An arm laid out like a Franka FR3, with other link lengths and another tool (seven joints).
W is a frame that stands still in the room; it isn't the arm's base.
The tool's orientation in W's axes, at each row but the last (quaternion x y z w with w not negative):
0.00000 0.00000 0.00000 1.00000
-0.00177 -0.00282 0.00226 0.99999
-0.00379 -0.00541 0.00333 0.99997
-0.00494 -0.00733 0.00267 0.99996
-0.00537 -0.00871 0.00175 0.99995
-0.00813 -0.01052 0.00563 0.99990
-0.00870 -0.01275 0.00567 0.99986
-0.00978 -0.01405 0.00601 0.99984
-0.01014 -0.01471 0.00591 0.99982
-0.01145 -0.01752 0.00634 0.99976
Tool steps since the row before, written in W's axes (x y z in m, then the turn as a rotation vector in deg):
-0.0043 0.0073 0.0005 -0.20 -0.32 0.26
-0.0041 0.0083 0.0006 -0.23 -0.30 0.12
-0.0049 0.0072 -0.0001 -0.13 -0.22 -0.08
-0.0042 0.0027 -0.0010 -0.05 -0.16 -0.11
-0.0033 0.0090 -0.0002 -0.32 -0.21 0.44
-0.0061 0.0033 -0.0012 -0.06 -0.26 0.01
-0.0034 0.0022 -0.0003 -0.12 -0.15 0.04
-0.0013 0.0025 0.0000 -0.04 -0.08 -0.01
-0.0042 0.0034 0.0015 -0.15 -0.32 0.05
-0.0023 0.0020 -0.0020 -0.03 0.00 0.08
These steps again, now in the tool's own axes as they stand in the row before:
-0.0043 0.0073 0.0005 -0.20 -0.32 0.26
-0.0041 0.0083 0.0007 -0.23 -0.30 0.12
-0.0049 0.0072 0.0000 -0.13 -0.22 -0.08
-0.0042 0.0027 -0.0009 -0.05 -0.16 -0.11
-0.0033 0.0090 0.0000 -0.31 -0.21 0.44
-0.0061 0.0034 -0.0010 -0.06 -0.26 0.01
-0.0034 0.0022 -0.0002 -0.12 -0.15 0.04
-0.0013 0.0025 0.0001 -0.04 -0.08 -0.01
-0.0041 0.0034 0.0017 -0.15 -0.32 0.05
-0.0023 0.0021 -0.0019 -0.03 0.00 0.08

